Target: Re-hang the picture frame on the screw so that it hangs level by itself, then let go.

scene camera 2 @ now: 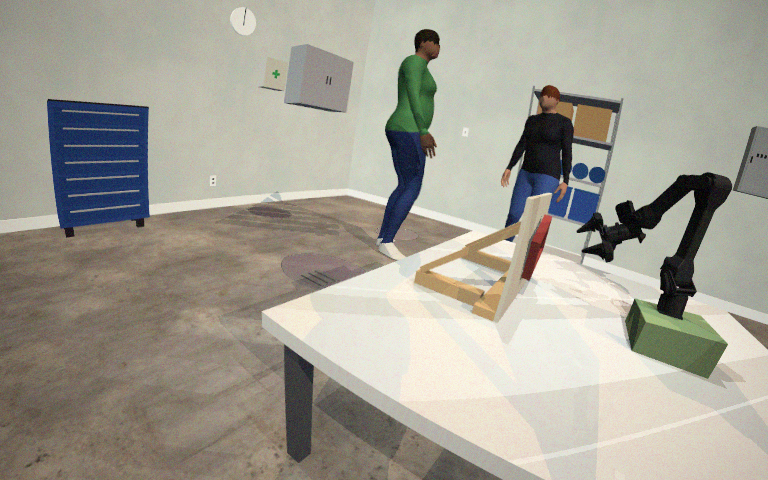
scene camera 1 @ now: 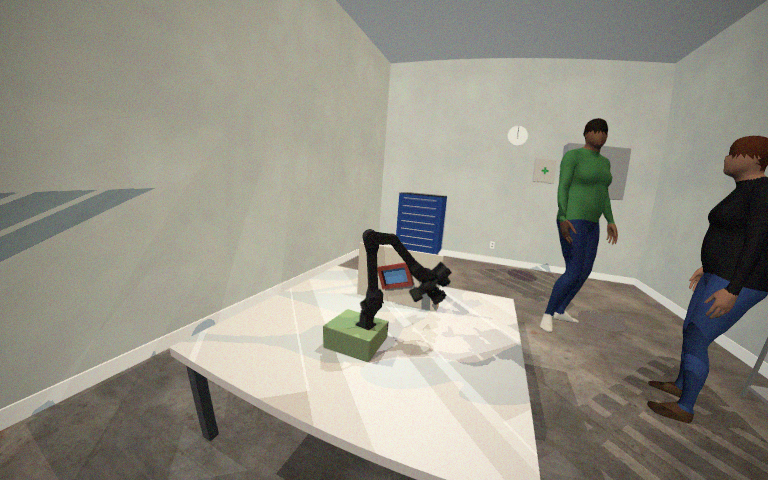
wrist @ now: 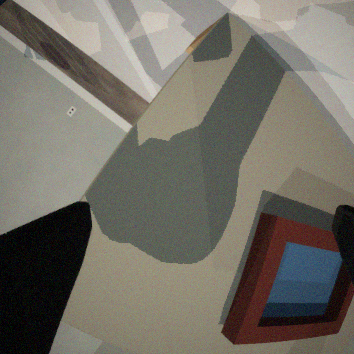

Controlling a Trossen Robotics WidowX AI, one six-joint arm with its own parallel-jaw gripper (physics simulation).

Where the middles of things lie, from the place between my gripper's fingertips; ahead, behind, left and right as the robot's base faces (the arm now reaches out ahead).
The picture frame (scene camera 2: 539,239) is 23 cm to the left of my hand, 9 cm ahead of it and 1 cm below it. Round my hand: beige board (scene camera 2: 536,207): 23 cm to the left, 11 cm ahead, 2 cm below.
